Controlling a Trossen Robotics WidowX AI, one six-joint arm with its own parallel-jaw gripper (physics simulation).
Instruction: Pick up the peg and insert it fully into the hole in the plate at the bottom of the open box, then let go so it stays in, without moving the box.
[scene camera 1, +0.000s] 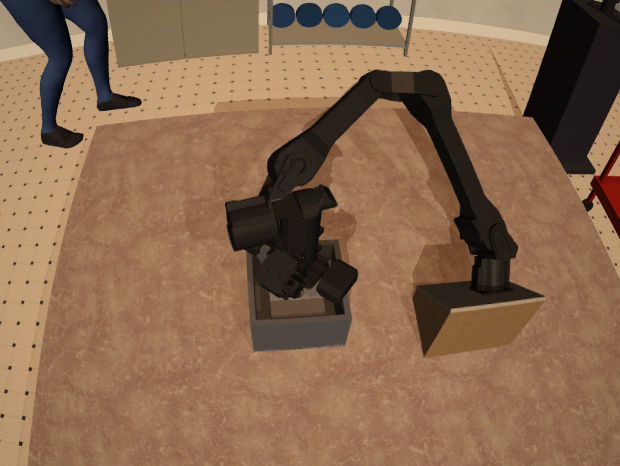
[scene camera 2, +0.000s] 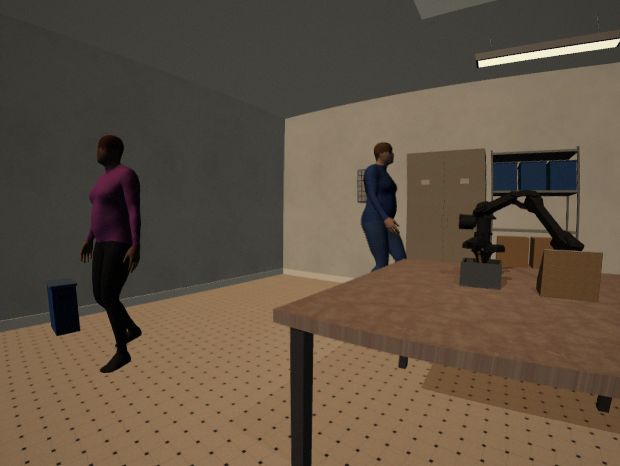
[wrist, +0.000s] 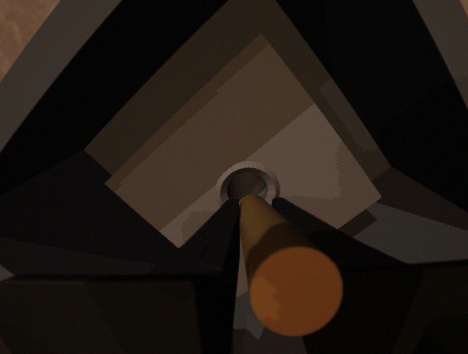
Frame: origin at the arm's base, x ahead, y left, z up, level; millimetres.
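Where they show: gripper, between the fingertips: (wrist: 254, 209); arm's base, origin of its link: (scene camera 1: 491, 289) (scene camera 2: 574, 267).
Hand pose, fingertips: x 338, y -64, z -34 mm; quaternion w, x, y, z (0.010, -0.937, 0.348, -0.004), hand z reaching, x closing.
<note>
Each offset is from my fingertips to the top centre of the thing. Level surfaces: height alone.
The orange peg @(5 mm ahead, 6 mm left, 67 mm up) (scene camera 2: 479, 257) (wrist: 296, 292) is held between the fingers of my gripper (scene camera 2: 481, 254) (wrist: 254, 209), with its round top end toward the wrist camera, leaning toward the lower right there. Its far end overlaps the near edge of the ringed hole (wrist: 247, 181); whether the tip is inside the hole or above it, I cannot tell. The pale square plate @(0 mm ahead, 3 mm left, 10 mm down) (scene camera 1: 298, 306) (wrist: 285, 145) lies at the bottom of the open grey box @(0 mm ahead, 3 mm left, 27 mm up) (scene camera 1: 300, 334) (scene camera 2: 481, 274) (wrist: 50, 65). The fingers reach down inside the box. In scene camera 1 the arm hides the peg and hole.
The box's dark walls surround the fingers closely. The arm's wooden base block (scene camera 1: 476, 325) (scene camera 2: 571, 275) stands to the right of the box on the brown table @(71 mm down) (scene camera 1: 175, 390) (scene camera 2: 400, 310). A person in blue (scene camera 1: 52, 55) (scene camera 2: 383, 210) is beyond the table.
</note>
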